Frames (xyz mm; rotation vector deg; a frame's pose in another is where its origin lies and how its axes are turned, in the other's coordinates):
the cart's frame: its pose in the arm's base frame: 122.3 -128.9 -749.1 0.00 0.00 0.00
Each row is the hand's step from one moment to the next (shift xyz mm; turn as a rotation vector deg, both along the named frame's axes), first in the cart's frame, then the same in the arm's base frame.
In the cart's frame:
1: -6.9 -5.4 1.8 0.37 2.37 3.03
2: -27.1 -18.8 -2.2 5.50 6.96 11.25
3: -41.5 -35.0 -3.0 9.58 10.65 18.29
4: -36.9 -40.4 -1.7 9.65 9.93 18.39
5: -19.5 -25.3 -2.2 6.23 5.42 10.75
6: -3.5 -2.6 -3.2 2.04 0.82 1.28
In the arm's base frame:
1: -6.9 -5.4 1.8 0.37 2.37 3.03
2: -27.1 -18.8 -2.2 5.50 6.96 11.25
3: -41.5 -35.0 -3.0 9.58 10.65 18.29
4: -36.9 -40.4 -1.7 9.65 9.93 18.39
5: -19.5 -25.3 -2.2 6.23 5.42 10.75
6: -3.5 -2.6 -3.2 2.04 0.82 1.28

